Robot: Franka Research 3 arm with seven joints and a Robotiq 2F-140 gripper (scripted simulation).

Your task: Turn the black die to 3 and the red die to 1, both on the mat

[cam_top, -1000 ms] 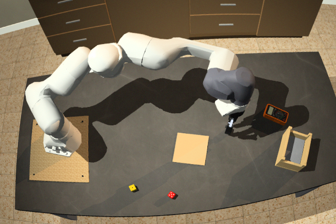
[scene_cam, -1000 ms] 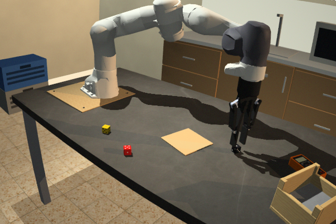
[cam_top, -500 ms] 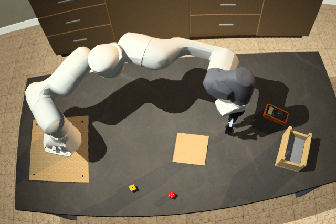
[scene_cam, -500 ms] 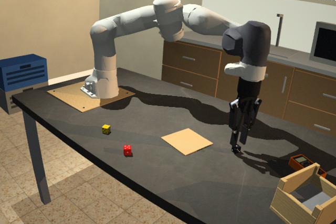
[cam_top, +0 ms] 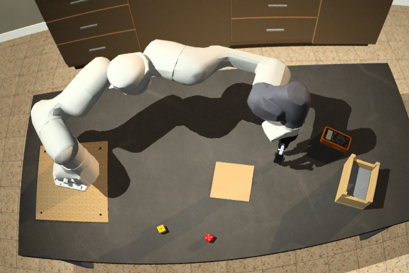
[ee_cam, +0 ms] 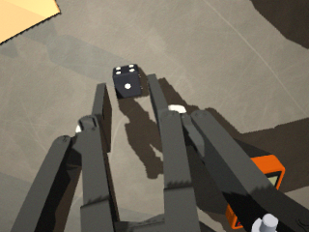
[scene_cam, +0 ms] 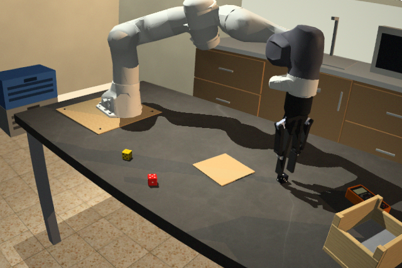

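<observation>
The black die is 50 mm below my hand. Round my hand: wooden box: 300 mm ahead, 170 mm to the right, 20 mm below; tan mat: 180 mm behind, 60 mm to the right, 60 mm below; orange multimeter: 260 mm ahead, 40 mm to the left, 50 mm below.
</observation>
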